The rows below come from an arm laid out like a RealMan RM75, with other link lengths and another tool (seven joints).
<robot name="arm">
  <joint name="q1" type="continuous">
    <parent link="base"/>
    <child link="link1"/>
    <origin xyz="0 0 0.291" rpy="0 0 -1.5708"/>
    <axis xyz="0 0 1"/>
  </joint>
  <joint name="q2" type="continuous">
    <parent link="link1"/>
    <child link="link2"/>
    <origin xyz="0 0 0" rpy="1.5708 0 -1.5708"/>
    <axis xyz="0 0 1"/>
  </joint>
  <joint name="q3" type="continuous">
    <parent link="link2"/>
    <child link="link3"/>
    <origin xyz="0 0.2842 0" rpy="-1.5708 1.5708 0"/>
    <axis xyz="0 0 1"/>
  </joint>
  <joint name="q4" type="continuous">
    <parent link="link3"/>
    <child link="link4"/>
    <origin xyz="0 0 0" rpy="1.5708 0 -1.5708"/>
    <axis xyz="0 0 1"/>
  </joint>
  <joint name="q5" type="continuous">
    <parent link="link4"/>
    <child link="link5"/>
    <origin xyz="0 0.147 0" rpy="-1.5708 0 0"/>
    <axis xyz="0 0 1"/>
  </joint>
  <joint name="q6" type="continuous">
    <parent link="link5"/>
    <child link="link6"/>
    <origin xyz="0 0 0" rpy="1.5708 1.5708 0"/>
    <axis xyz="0 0 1"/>
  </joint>
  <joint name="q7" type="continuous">
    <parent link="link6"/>
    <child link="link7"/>
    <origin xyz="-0.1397 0 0" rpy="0 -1.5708 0"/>
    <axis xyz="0 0 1"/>
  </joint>
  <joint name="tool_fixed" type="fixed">
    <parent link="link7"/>
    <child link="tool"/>
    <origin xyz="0.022 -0.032 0.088" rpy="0 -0.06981 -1.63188"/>
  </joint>
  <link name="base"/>
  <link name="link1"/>
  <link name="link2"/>
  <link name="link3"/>
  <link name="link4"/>
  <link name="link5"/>
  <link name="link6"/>
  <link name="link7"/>
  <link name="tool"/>
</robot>
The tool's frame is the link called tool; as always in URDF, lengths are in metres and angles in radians. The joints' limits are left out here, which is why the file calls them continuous.
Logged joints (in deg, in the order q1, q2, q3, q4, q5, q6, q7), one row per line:
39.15 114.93 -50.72 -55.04 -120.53 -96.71 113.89
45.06 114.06 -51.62 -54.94 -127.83 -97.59 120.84
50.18 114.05 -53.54 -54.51 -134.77 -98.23 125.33
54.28 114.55 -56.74 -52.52 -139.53 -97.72 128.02
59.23 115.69 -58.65 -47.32 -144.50 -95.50 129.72
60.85 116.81 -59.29 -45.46 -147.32 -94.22 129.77
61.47 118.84 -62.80 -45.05 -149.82 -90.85 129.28
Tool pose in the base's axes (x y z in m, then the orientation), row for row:
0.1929 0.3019 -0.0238 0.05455 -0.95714 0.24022 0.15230
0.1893 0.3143 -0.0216 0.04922 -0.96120 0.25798 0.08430
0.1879 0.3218 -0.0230 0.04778 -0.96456 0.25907 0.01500
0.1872 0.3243 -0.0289 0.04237 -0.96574 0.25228 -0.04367
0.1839 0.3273 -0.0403 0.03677 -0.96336 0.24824 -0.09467
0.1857 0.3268 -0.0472 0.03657 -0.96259 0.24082 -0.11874
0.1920 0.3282 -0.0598 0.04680 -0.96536 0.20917 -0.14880
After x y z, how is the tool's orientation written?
As a quaternion, w x y z.
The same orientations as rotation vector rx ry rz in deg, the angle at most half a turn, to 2 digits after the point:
-166.55 41.80 26.50
-167.80 45.04 14.72
-168.53 45.27 2.62
-169.29 44.22 -7.66
-169.46 43.67 -16.65
-169.34 42.37 -20.89
-168.77 36.57 -26.01

